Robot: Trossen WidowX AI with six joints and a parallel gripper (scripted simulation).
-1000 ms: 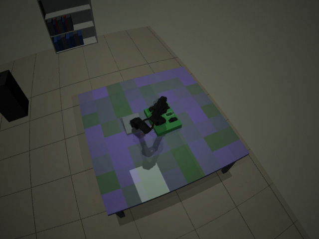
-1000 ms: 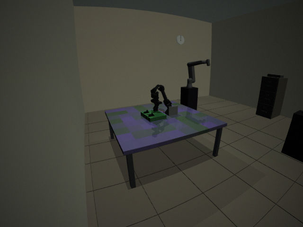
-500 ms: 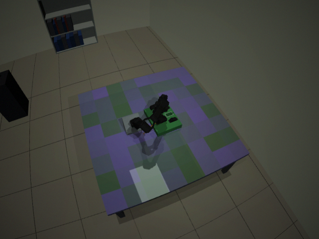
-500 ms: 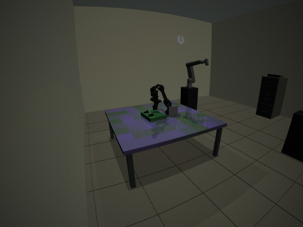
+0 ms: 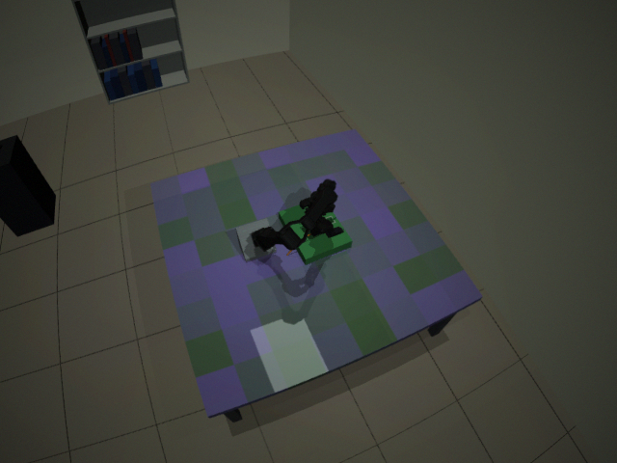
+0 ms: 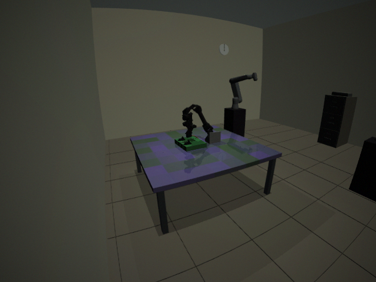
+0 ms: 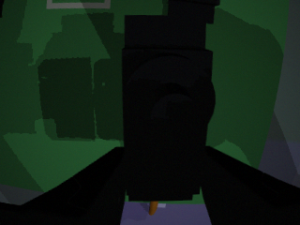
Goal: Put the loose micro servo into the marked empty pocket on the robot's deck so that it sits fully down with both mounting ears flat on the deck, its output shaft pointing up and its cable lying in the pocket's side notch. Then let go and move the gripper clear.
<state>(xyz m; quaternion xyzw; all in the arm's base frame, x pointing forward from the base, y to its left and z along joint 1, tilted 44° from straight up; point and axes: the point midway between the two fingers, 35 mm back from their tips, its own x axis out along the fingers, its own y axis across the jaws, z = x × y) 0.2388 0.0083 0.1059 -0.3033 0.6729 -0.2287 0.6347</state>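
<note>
My gripper tip is now 100 mm above the green deck, 60 mm to the right of it and 10 mm past it.
</note>
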